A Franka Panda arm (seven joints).
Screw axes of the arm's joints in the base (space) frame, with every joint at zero. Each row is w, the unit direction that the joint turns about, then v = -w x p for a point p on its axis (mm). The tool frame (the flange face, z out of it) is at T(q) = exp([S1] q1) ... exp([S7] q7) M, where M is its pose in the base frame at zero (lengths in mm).
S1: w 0 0 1 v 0.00 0.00 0.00
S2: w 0 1 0 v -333.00 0.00 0.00
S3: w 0 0 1 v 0.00 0.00 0.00
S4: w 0 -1 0 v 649.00 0.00 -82.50
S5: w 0 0 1 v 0.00 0.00 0.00
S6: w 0 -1 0 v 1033.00 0.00 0.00
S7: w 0 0 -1 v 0.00 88.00 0.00
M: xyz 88.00 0.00 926.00 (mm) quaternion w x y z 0 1 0 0
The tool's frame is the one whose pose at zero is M.
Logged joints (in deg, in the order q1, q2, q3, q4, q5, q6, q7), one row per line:
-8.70 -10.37 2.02 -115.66 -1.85 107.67 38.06
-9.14 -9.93 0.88 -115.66 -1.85 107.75 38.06
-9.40 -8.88 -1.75 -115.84 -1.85 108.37 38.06
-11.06 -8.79 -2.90 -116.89 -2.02 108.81 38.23
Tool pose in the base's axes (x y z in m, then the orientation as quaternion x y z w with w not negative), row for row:
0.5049 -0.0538 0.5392 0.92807 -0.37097 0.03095 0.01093
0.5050 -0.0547 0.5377 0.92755 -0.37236 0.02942 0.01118
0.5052 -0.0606 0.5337 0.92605 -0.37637 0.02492 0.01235
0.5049 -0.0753 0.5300 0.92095 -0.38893 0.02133 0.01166
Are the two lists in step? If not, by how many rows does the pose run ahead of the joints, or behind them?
The pose runs 2 rows behind the joints: the pose in row i belongs to the joints in row i - 2.
